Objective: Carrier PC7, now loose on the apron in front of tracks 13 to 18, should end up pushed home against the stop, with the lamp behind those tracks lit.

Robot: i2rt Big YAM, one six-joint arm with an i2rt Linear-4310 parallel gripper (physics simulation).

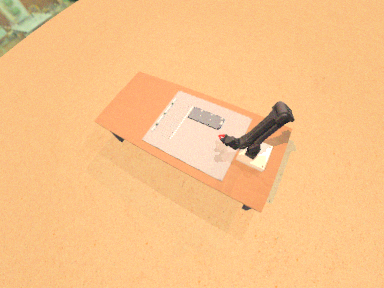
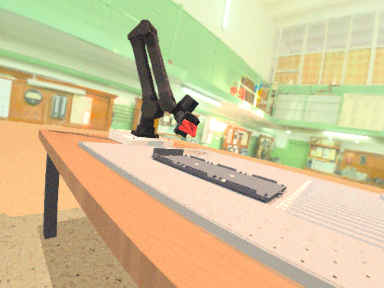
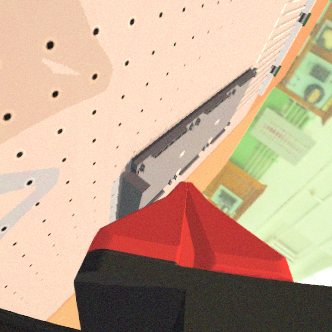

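Seen in the pictures: gripper, fingertip midpoint: (image 1: 219, 135) (image 2: 193, 136) (image 3: 183, 191); arm's base at its link origin: (image 1: 252, 152) (image 2: 144, 135).
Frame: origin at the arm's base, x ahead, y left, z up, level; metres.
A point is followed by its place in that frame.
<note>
Carrier PC7 (image 1: 206, 119) @(x 0.502, y -0.027, z -0.017 m) (image 2: 225, 176) @(x 0.575, y -0.052, z -0.018 m) (image 3: 187, 145) @(x 0.482, y -0.036, z -0.018 m) is a long, flat dark grey plate with a raised block at its robot-side end. It lies flat on the perforated board (image 1: 190, 150) @(x 0.419, y 0.295, z -0.028 m) (image 2: 120, 155) @(x 0.356, y -0.208, z -0.030 m) (image 3: 75, 15) @(x 0.277, y 0.126, z -0.028 m), its far end close to the near ends of the thin pale tracks (image 2: 345, 207) @(x 0.769, y 0.097, z -0.028 m). The track numbers are too small to read. A pale rail (image 1: 165, 114) @(x 0.860, y 0.169, z -0.020 m) (image 3: 289, 46) @(x 0.870, y 0.095, z -0.012 m) with small dark pieces runs behind the tracks; I cannot make out a lit lamp there. My red-tipped gripper (image 1: 221, 136) @(x 0.295, y 0.066, z 0.044 m) (image 2: 189, 129) (image 3: 183, 191) @(x 0.295, y 0.066, z 0.044 m) is shut and empty, above the board on the robot side of the carrier, not touching it.
The board lies on an orange-brown table (image 1: 125, 107) @(x 1.289, y 0.348, z -0.041 m) (image 2: 100, 200) @(x 0.586, y -0.294, z -0.041 m). The arm's white base plate (image 1: 260, 159) @(x -0.082, y 0.019, z 0.007 m) (image 2: 120, 138) @(x 0.023, y -0.122, z -0.023 m) stands beside the board's robot-side edge. A white line (image 1: 180, 125) @(x 0.655, y 0.163, z -0.028 m) crosses the board beside the carrier's far end. The arm's shadow falls on the board.
</note>
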